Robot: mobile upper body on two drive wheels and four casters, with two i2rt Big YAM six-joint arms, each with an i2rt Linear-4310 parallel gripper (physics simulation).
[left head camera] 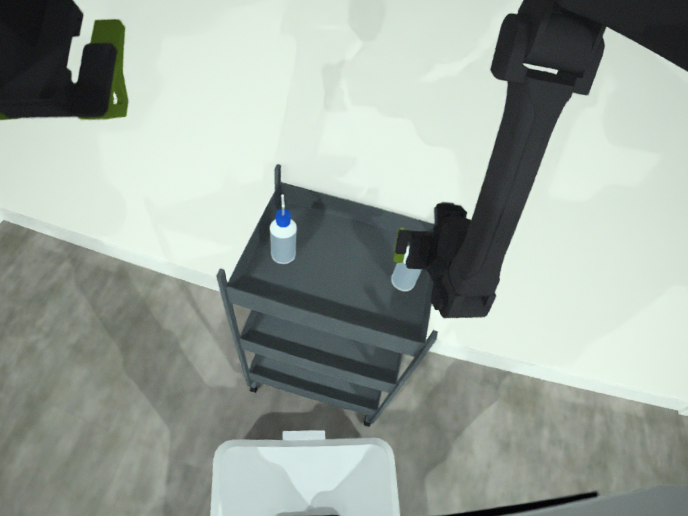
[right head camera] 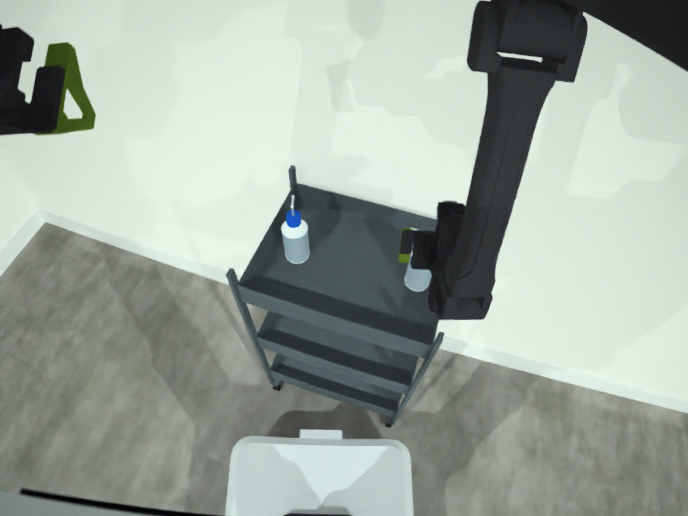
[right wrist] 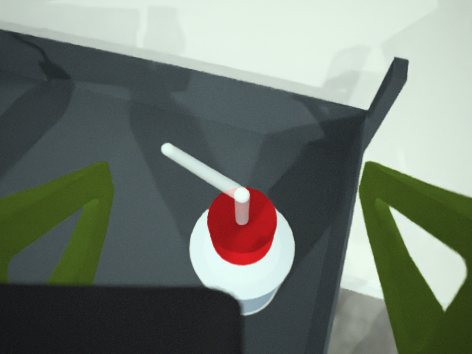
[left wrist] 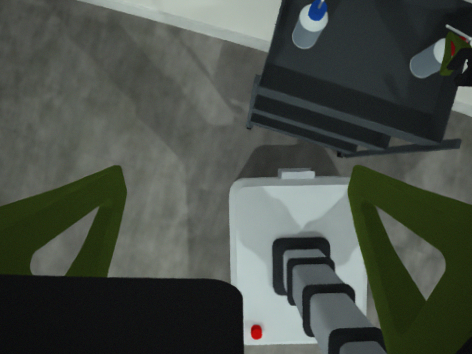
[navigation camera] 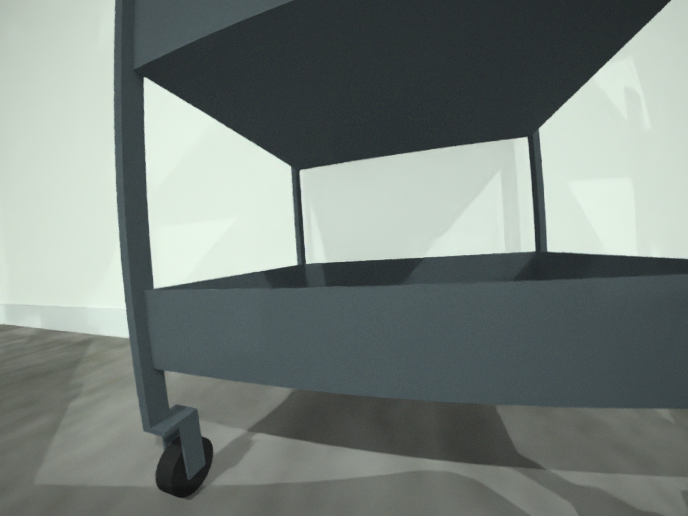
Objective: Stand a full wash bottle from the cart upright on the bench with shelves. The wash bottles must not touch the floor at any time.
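Note:
A wash bottle with a blue cap (left head camera: 283,247) (right head camera: 296,246) (left wrist: 307,34) stands upright at the left of the grey cart's top tray (left head camera: 327,311) (right head camera: 338,314) (right wrist: 344,215). A wash bottle with a red cap (left head camera: 403,278) (right head camera: 417,279) (left wrist: 426,62) (right wrist: 242,245) stands upright near its right edge. Both look filled with grey-blue liquid to the shoulder. My right gripper (right wrist: 236,175) is open, its fingers on either side of the red-capped bottle, apart from it; the arm partly hides that bottle in the head views. My left gripper (left wrist: 237,178) is open and empty, high left of the cart. The bench does not show.
My white base (left head camera: 305,461) (right head camera: 320,458) (left wrist: 260,210) stands close before the cart. The cart's lower trays (navigation camera: 389,338) and a caster (navigation camera: 186,469) show in the navigation view. A pale wall (left head camera: 194,138) rises behind the cart. A raised corner post (right wrist: 390,92) stands beyond the red-capped bottle.

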